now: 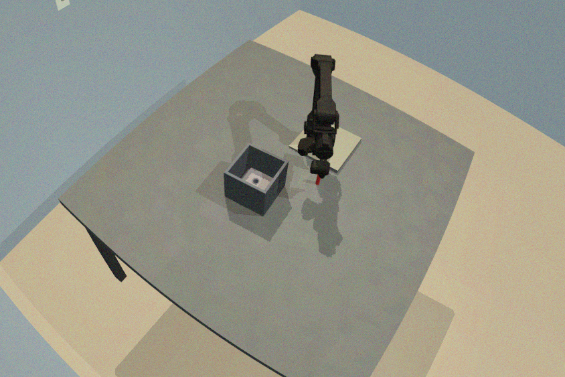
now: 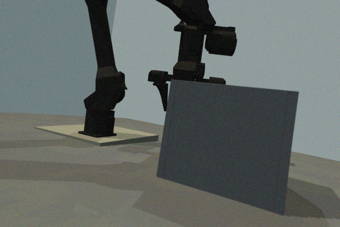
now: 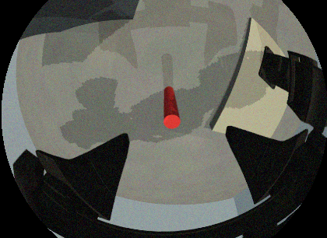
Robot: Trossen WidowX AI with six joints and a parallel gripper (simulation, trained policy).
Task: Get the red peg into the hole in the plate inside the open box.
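Right now my gripper tip is 1 cm short of the red peg, 1 cm to the left of it and 5 cm above it. From my gripper tip the other things lie so: pale plate (18 cm ahead, 17 cm to the right, 4 cm below).
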